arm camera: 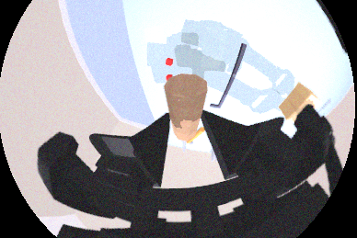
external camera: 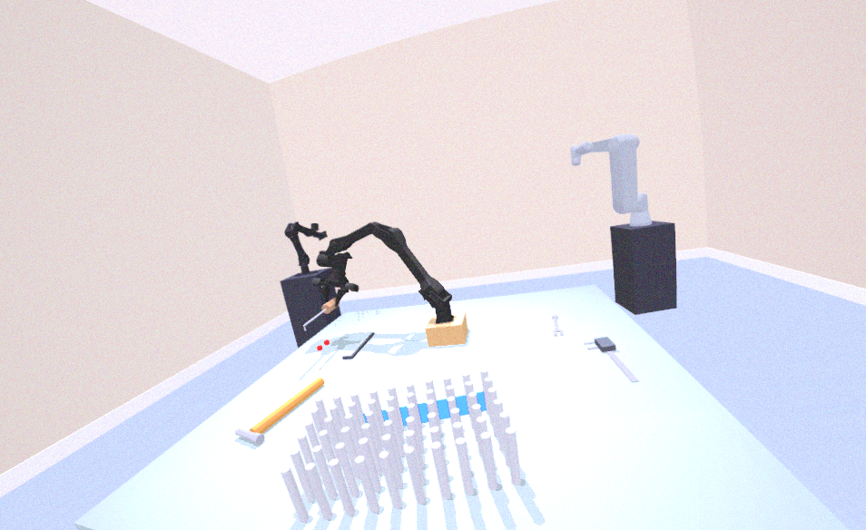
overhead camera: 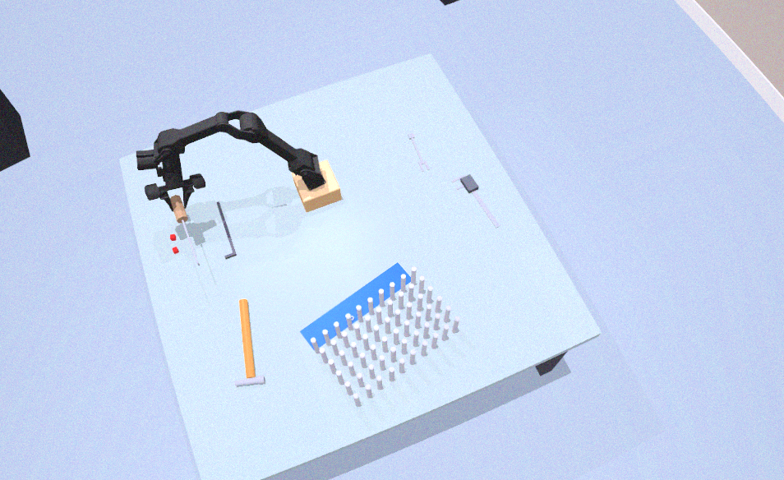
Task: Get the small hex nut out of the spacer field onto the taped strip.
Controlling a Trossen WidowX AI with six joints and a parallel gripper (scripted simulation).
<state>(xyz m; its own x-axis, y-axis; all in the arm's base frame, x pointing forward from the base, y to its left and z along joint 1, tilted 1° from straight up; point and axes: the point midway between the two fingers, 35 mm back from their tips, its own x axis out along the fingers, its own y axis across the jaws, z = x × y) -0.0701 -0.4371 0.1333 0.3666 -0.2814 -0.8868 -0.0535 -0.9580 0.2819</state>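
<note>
Now: gripper tip 10 cm short of the thin hook tool, 1 cm to the left of it and 1 cm above it. The rest, counted from my gripper tip: small wrench: 9 cm ahead, 84 cm to the left, 16 cm below; blue taped strip: 51 cm ahead, 37 cm to the left, 17 cm below.
</note>
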